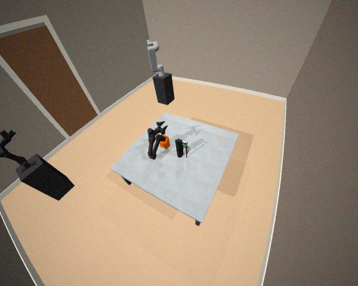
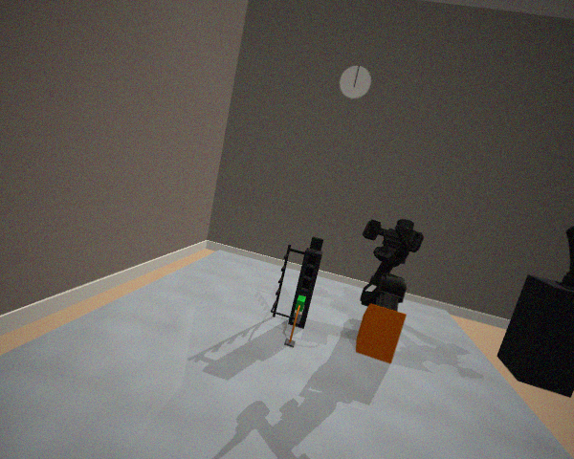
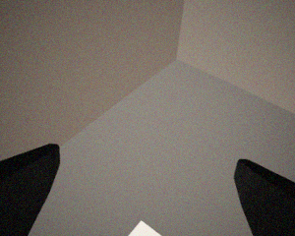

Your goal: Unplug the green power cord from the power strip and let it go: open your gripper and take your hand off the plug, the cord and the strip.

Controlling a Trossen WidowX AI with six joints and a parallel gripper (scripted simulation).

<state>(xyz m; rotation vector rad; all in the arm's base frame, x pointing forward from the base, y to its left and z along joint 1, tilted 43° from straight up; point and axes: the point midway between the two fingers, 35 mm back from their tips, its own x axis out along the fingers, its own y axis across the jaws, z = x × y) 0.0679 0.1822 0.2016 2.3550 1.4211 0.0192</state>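
My gripper tip is now 30 cm above the green plug, 19 cm short of it and 2 cm to the right of it. The rest, counted from my gripper tip: grey block (42 cm below, 18 cm ahead, 10 cm to the left).
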